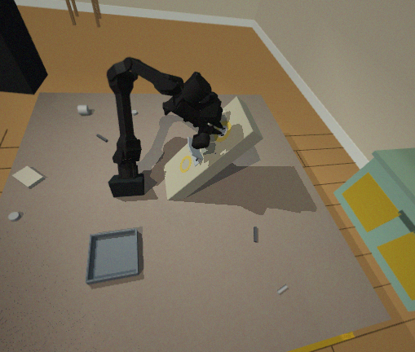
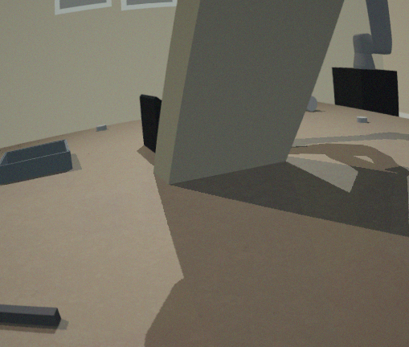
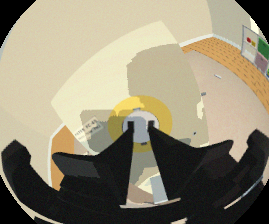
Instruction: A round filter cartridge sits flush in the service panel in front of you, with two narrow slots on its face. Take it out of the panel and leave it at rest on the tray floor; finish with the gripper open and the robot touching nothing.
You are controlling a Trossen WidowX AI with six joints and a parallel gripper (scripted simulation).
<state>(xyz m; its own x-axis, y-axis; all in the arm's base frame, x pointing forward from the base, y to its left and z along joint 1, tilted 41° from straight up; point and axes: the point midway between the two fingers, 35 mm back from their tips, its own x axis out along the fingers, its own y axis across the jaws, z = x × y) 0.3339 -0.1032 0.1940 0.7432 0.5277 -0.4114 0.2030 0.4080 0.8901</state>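
The round filter cartridge lies 20 mm ahead of my gripper tip and 10 mm below it. The rest, counted from my gripper tip: grey tray 340 mm behind, 340 mm to the right, 280 mm below.
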